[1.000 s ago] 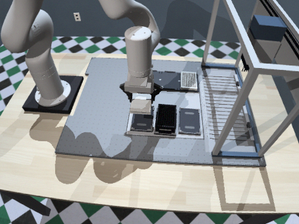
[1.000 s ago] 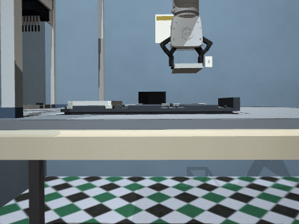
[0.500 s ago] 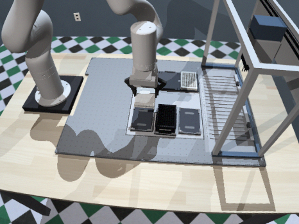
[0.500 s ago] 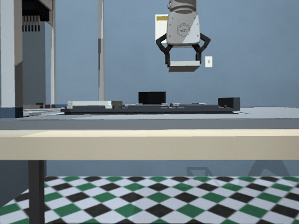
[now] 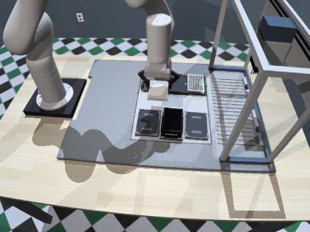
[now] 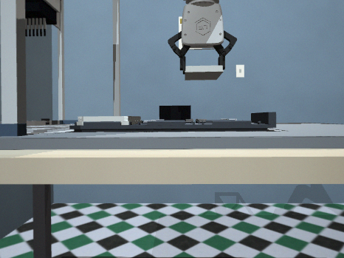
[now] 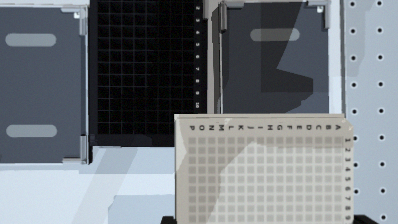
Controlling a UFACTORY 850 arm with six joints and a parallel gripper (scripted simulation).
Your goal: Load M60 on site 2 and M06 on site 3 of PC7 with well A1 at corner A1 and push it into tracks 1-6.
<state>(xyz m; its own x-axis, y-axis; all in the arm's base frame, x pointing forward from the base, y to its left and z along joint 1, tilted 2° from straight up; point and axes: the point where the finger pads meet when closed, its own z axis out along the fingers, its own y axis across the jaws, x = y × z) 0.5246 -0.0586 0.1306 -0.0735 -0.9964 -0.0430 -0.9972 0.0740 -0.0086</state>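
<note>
Right now my hand is 8 cm short of the carrier PC7, 16 cm to the right of it and 13 cm above it. The rest, counted from my hand: nest S3: 17 cm ahead, 10 cm to the right, 14 cm below; plate: 19 cm ahead, 15 cm to the left, 12 cm below; nest S1: 5 cm behind, 9 cm to the right, 14 cm below.
</note>
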